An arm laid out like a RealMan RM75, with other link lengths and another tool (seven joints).
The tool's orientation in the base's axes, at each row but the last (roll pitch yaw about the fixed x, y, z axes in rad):
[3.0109, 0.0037, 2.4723]
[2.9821, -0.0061, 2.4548]
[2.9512, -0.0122, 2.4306]
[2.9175, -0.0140, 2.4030]
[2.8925, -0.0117, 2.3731]
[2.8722, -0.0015, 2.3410]
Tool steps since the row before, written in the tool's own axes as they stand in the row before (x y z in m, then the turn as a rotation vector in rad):
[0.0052, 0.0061, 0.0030, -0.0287, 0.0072, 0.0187]
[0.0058, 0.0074, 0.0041, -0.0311, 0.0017, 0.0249]
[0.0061, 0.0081, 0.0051, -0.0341, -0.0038, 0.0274]
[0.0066, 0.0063, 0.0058, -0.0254, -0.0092, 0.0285]
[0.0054, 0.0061, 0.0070, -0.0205, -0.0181, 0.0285]
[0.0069, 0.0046, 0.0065, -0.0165, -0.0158, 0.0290]
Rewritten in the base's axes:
[-0.0001, 0.0083, -0.0022, 0.0285, -0.0103, -0.0175]
[0.0005, 0.0098, -0.0028, 0.0275, -0.0153, -0.0245]
[0.0012, 0.0108, -0.0034, 0.0265, -0.0209, -0.0280]
[0.0001, 0.0100, -0.0042, 0.0167, -0.0188, -0.0302]
[0.0014, 0.0093, -0.0052, 0.0072, -0.0215, -0.0323]
[-0.0004, 0.0092, -0.0050, 0.0061, -0.0170, -0.0322]

